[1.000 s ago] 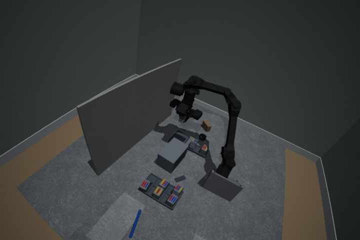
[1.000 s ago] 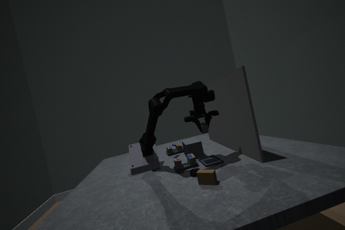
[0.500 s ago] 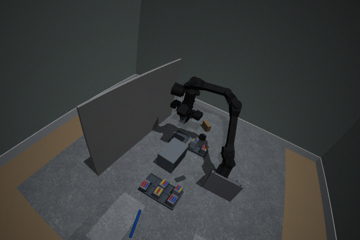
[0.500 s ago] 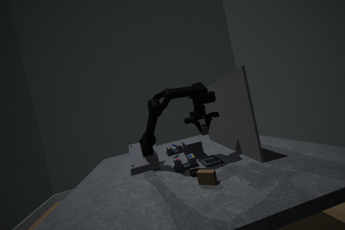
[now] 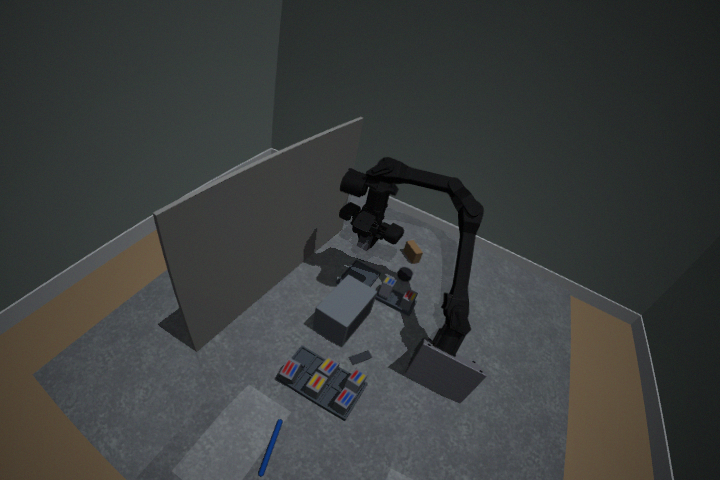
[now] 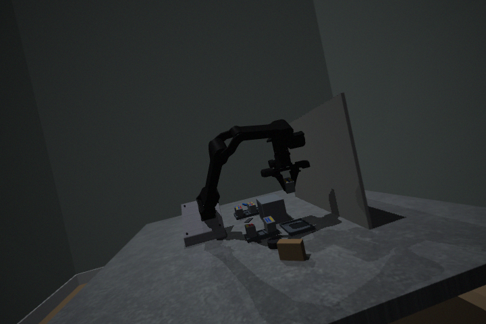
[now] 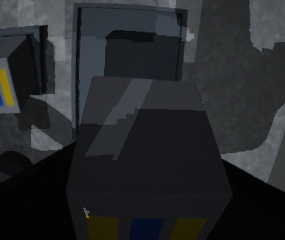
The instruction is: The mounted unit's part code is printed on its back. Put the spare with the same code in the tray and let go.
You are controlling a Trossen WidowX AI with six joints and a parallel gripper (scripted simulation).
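Right now the dark tray is 15 cm below my gripper tip. Round my gripper tip: grey mounted unit (18 cm to the left, 10 cm below, 5 cm behind); then dark disc (14 cm below, 13 cm behind, 11 cm to the right); then dark upright panel (19 cm ahead, 17 cm to the left, 7 cm above).
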